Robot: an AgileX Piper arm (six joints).
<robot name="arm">
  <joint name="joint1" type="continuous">
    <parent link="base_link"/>
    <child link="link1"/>
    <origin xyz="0 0 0.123" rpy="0 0 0"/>
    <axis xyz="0 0 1"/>
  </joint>
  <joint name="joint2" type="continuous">
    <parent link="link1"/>
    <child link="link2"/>
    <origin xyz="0 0 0" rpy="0 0 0"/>
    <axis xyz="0 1 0"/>
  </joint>
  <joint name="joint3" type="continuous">
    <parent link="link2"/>
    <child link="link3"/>
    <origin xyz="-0.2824 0 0.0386" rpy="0 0 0"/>
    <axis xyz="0 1 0"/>
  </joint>
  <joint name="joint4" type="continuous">
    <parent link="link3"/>
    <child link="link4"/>
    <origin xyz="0.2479 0 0.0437" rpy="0 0 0"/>
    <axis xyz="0.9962 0 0.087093"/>
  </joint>
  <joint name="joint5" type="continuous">
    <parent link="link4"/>
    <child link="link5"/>
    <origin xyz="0 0 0" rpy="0 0 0"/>
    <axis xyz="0 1 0"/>
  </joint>
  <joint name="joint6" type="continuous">
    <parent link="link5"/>
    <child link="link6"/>
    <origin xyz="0.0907 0 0.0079" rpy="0 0 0"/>
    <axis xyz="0.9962 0 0.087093"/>
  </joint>
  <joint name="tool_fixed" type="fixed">
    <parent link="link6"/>
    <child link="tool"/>
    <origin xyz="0 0 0" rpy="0 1.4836 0"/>
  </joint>
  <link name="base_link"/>
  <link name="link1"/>
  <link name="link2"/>
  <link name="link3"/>
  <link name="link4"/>
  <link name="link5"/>
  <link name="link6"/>
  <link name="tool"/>
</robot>
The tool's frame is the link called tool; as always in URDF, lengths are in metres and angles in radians. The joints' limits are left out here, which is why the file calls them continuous.
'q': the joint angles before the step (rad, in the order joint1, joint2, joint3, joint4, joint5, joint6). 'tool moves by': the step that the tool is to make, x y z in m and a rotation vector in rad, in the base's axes. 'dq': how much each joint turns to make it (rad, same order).
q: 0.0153, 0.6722, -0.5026, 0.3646, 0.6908, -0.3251
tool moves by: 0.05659, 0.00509, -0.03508, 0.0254, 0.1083, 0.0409
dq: -0.0001, 0.3309, 0.0000, 0.2269, -0.1779, -0.2541
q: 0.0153, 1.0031, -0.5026, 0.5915, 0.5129, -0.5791
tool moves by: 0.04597, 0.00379, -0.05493, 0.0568, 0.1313, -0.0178
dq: 0.0000, 0.3458, -0.0073, 0.3979, -0.1361, -0.3736
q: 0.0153, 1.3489, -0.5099, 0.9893, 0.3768, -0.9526
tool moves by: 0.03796, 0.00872, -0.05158, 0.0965, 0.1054, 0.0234
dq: 0.0000, 0.3178, -0.0725, 0.4424, 0.0355, -0.4293
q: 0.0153, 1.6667, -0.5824, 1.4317, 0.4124, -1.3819
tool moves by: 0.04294, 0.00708, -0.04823, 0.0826, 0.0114, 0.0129
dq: 0.0000, 0.2879, -0.1362, 0.3169, 0.0827, -0.3203
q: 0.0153, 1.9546, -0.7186, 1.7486, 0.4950, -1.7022
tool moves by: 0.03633, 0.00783, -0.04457, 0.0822, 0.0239, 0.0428
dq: 0.0000, 0.2372, -0.1737, 0.0288, 0.0988, -0.0432
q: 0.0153, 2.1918, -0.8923, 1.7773, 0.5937, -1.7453
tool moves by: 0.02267, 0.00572, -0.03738, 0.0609, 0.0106, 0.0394
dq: 0.0000, 0.1734, -0.1413, -0.0061, 0.0738, -0.0131
